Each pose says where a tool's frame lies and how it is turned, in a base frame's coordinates. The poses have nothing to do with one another.
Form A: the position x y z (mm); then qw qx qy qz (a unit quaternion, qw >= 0).
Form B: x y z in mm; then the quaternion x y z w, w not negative. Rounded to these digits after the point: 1 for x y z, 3 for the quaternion.
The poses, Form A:
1: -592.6 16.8 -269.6 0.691 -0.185 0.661 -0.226
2: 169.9 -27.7 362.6 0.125 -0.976 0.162 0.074
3: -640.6 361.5 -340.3 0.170 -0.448 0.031 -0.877
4: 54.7 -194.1 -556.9 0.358 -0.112 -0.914 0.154
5: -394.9 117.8 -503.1 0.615 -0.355 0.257 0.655
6: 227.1 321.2 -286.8 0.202 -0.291 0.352 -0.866
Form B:
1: -592.6 16.8 -269.6 -0.185 0.661 -0.226 0.691
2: 169.9 -27.7 362.6 -0.976 0.162 0.074 0.125
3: -640.6 361.5 -340.3 -0.448 0.031 -0.877 0.170
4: 54.7 -194.1 -556.9 -0.112 -0.914 0.154 0.358
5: -394.9 117.8 -503.1 -0.355 0.257 0.655 0.615
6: 227.1 321.2 -286.8 -0.291 0.352 -0.866 0.202
